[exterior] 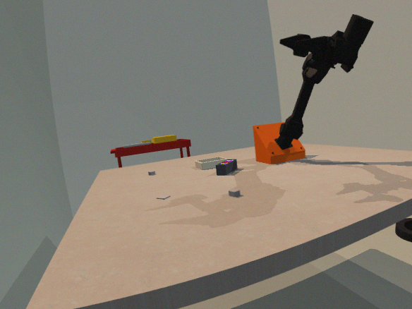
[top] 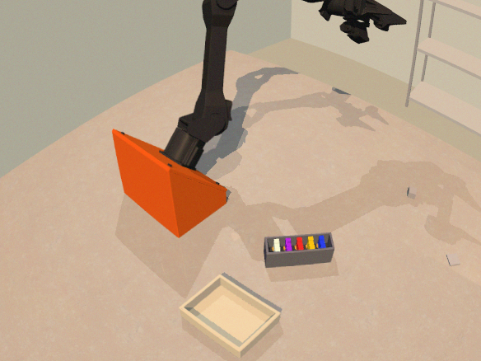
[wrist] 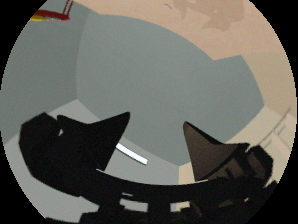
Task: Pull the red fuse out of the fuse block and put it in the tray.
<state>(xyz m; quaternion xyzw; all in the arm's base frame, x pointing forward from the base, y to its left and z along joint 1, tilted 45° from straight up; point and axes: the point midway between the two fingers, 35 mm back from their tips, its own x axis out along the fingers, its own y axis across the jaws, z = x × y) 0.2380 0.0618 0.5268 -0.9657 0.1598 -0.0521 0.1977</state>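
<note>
Now: the red fuse 42 cm to the right of my gripper tip, 36 cm below it and 1 cm behind it. Round my gripper tip: cream tray 61 cm to the right, 38 cm below, 3 cm behind; then purple fuse 43 cm to the right, 36 cm below, 3 cm behind; then yellow fuse 41 cm to the right, 36 cm below, 1 cm ahead.
</note>
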